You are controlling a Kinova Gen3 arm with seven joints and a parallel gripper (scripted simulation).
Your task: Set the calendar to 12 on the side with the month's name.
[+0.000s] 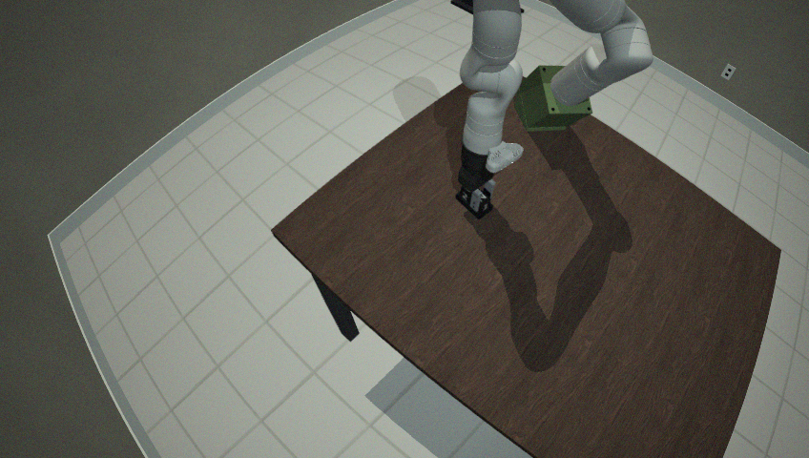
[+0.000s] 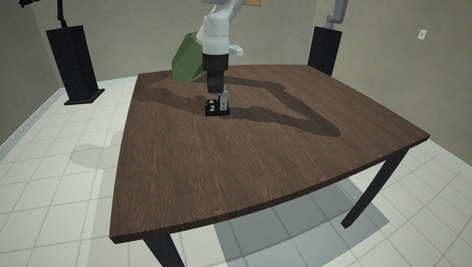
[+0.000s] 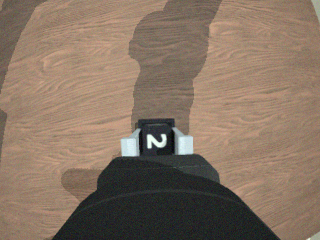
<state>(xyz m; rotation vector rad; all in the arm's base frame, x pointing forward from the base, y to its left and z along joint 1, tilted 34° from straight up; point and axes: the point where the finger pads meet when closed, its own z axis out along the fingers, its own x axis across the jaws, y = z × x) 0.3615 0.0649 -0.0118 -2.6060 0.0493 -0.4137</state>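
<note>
The black tray lies 20 mm to the right of my hand and 30 mm below it.
</note>
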